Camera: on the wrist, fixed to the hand. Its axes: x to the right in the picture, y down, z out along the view.
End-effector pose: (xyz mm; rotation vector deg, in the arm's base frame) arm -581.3 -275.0 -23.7 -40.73 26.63 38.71
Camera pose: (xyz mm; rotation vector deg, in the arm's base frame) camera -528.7 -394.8 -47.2 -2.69 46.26 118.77
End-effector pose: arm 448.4 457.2 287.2 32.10 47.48 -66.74
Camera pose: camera 333.9 497.2 232.6 50.52 0.36 7.35
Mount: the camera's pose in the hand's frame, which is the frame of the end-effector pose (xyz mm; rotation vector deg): 2.5 -94.2 -93.8 6.73 -12.09 85.82
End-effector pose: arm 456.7 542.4 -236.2 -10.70 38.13 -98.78
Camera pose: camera 333.0 582.1 -264.6 11.25 19.21 -16.24
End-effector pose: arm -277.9 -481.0 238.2 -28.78 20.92 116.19
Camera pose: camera -177.8 -476.6 150.8 -9.33 -39.86 -153.10
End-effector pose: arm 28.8 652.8 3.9 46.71 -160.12 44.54
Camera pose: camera 75.0 631.6 126.8 63.73 133.52 -40.00
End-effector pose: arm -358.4 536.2 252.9 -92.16 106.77 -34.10
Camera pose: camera -356.1 513.6 383.9 4.42 123.64 8.63
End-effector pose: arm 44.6 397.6 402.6 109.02 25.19 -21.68
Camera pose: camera 7.5 517.2 358.0 100.95 -65.85 23.45
